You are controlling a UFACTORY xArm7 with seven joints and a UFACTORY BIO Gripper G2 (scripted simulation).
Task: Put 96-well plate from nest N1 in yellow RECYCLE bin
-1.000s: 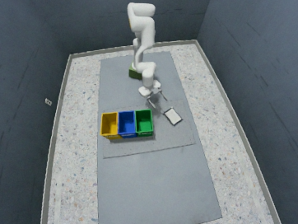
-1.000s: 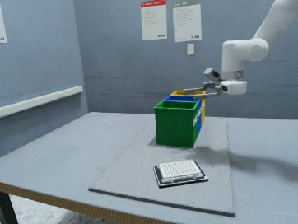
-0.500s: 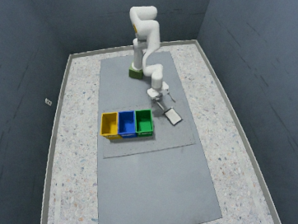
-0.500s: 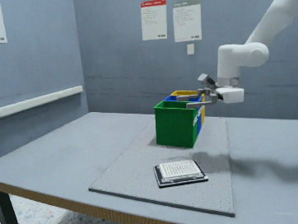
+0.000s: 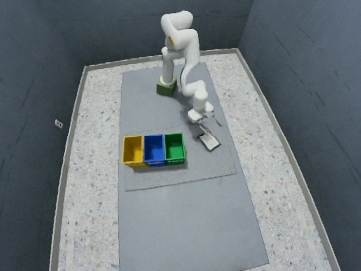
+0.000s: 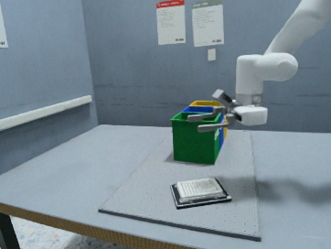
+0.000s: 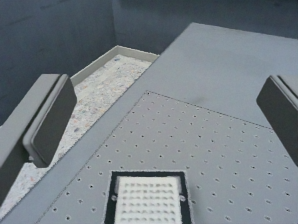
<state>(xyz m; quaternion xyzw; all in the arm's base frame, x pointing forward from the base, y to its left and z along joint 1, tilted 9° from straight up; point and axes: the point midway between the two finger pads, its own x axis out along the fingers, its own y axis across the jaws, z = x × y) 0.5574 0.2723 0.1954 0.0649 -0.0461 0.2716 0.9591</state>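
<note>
My gripper is now 21 cm above the white 96-well plate and 1 cm to the right of it. Also, from my hand: black plate nest 22 cm below, 1 cm to the left; then blue bin 39 cm to the right, 14 cm below, 9 cm ahead; then green bin 25 cm to the right, 14 cm below, 9 cm ahead.
</note>
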